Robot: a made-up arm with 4 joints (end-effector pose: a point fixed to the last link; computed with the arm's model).
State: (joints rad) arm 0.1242 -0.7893 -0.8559 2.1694
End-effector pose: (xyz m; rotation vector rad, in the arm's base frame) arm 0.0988 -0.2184 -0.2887 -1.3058 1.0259 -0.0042
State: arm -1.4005 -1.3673 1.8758 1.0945
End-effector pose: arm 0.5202 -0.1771 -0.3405 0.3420 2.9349 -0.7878
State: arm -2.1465 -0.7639 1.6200 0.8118
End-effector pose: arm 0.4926 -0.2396 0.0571 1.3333 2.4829 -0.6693
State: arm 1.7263 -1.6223 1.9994 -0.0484
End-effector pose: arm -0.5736 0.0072 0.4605 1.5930 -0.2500 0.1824
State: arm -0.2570 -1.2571 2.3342 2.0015
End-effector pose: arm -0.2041 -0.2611 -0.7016 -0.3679 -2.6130 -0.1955
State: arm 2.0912 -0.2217 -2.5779 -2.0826
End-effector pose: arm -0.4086 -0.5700 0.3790 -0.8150 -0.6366 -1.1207
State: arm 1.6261 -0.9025 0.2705 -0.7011
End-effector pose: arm -0.4579 -0.0473 0.2020 1.4295 1.1966 -1.0354
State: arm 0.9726 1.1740 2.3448 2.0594
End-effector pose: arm -0.0836 0.0014 0.5125 0.1326 -1.0161 2.6083
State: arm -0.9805 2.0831 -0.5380 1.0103
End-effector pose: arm 0.1738 0.2789 -0.0001 2.2708 0.3998 2.0036
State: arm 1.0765 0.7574 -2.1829 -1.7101
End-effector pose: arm 0.0252 -0.4057 0.0716 0.0673 -1.0991 -0.7783
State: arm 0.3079 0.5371 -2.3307 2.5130
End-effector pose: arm 0.0687 -0.4319 0.1737 1.3804 -2.2495 1.2990
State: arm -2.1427 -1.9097 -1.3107 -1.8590
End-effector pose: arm 0.4483 0.2008 0.5529 -2.6433 -0.6551 -1.0923
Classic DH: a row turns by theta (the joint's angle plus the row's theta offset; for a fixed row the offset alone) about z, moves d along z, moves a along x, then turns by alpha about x. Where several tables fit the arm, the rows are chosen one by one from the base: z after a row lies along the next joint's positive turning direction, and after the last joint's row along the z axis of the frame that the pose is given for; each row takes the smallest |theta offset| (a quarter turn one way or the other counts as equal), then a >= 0, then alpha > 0; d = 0 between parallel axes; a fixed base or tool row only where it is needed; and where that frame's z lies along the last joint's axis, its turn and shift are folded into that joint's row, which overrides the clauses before.
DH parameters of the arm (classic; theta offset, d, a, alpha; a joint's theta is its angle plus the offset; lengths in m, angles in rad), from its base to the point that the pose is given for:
base (fixed): 0 0.085 0 -1.5708
joint 1: 1.5708 0.035 0.321 -1.5708
joint 2: 1.5708 0.136 0.332 -1.5708
joint 3: 0 0.055 -0.235 1.5708
joint 4: 0 -0.088 0.115 -1.5708
tool (fixed): 1.5708 -0.006 0 0

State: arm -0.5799 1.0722 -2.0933 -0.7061
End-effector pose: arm -0.0914 -0.2176 0.1355 0.1841 -2.1053 -1.4718
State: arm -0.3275 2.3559 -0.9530 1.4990
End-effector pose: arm 0.1689 0.3497 -0.1170 1.9640 0.3582 1.4267
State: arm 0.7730 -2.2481 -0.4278 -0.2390
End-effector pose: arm -0.3756 0.1777 -0.2940 2.2477 0.7850 -1.2542
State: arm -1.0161 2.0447 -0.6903 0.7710
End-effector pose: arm 0.1305 0.2763 0.0351 -2.0861 -0.7683 -2.1181
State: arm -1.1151 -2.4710 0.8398 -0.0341
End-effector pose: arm 0.3505 0.1529 -0.2725 2.0268 -1.4580 1.7718
